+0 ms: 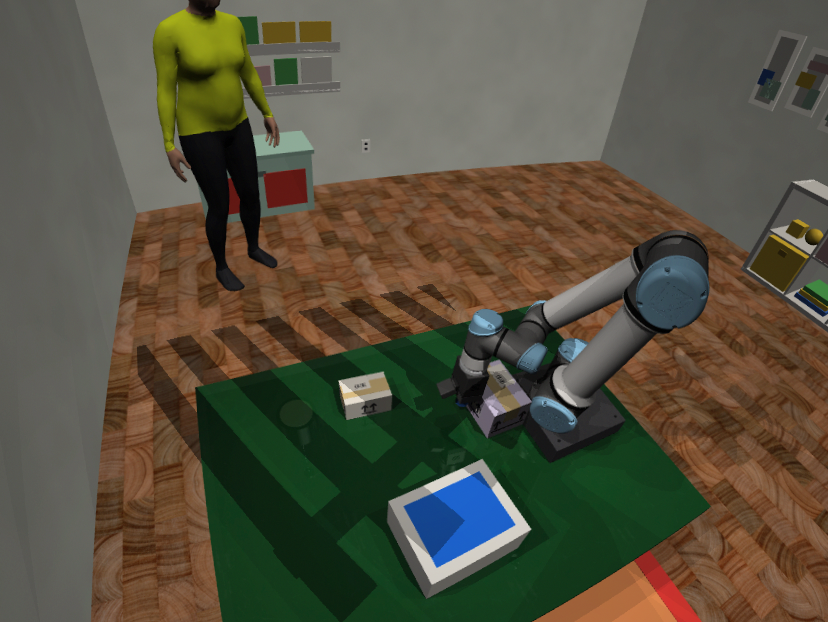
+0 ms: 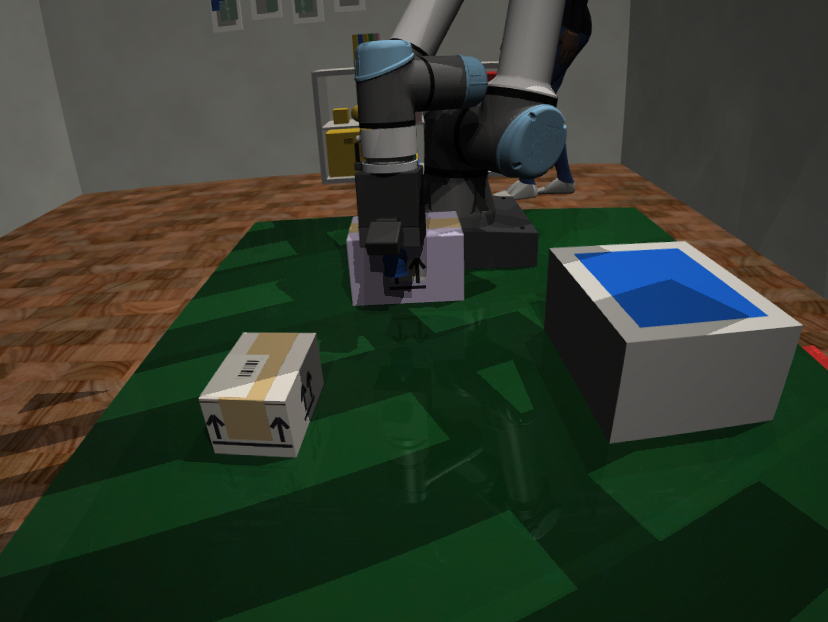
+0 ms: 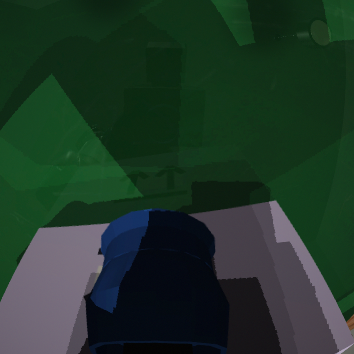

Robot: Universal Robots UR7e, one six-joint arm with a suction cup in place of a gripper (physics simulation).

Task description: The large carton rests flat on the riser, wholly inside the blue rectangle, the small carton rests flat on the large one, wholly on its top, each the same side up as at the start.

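Note:
The large lilac carton point(image 1: 508, 413) point(image 2: 445, 261) point(image 3: 45, 275) stands upright on the green mat near the arm's base. My gripper point(image 1: 461, 403) point(image 2: 396, 269) point(image 3: 157, 217) points down beside the carton's side face, lower than its top; the cup is shut with no carton on it. Whether it touches that face is hard to tell. The small white carton point(image 1: 364, 396) point(image 2: 230, 381) lies flat on the mat, arrows up. The white riser point(image 1: 406, 545) point(image 2: 696, 374) bears the blue rectangle point(image 1: 488, 498) point(image 2: 642, 267), with nothing on it. The cup hides part of the large carton's arrow marks.
The arm's dark base point(image 1: 585, 435) point(image 2: 505, 249) stands close behind the large carton on the green mat point(image 1: 575, 515) point(image 2: 334, 549) point(image 3: 270, 100). A person in a yellow top point(image 1: 210, 80) stands beyond the mat, by a pale green cabinet point(image 1: 287, 145). Another person's legs point(image 2: 562, 164) show behind the arm.

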